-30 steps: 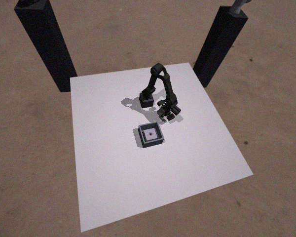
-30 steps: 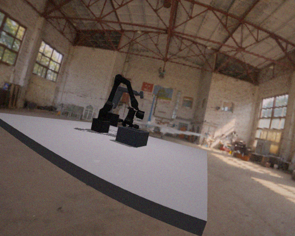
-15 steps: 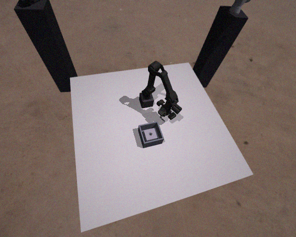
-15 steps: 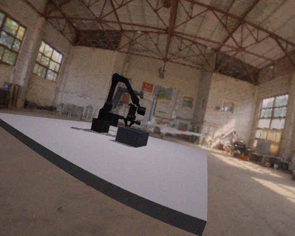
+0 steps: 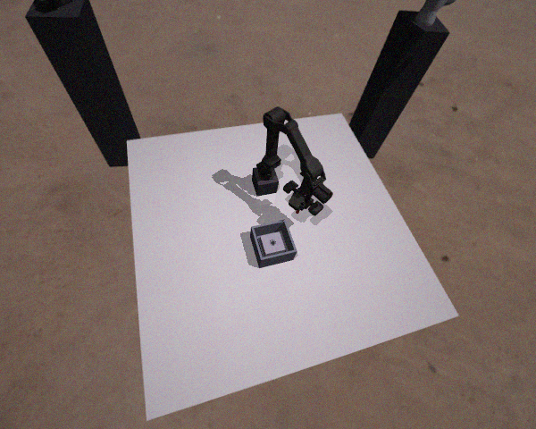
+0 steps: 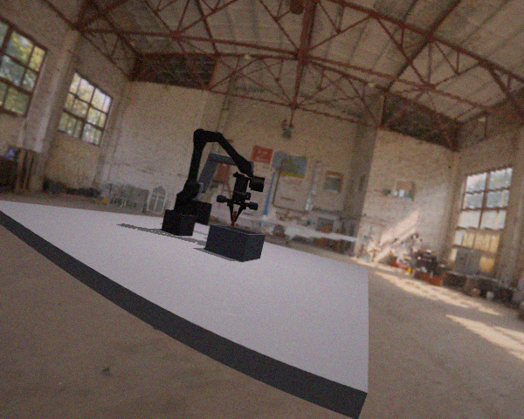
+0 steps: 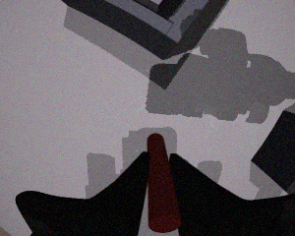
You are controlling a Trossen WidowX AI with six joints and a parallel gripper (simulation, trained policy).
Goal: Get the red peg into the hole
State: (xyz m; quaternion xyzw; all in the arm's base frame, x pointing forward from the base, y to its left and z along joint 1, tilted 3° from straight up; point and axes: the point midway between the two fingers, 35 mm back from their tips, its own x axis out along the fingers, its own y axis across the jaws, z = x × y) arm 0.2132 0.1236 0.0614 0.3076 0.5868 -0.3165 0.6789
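Right now my gripper tip is 13 cm short of the plate, 13 cm to the left of it and 7 cm above it. From my gripper tip the other things lie so: red peg 1 cm above; then dark box 13 cm ahead, 13 cm to the right, 9 cm below.
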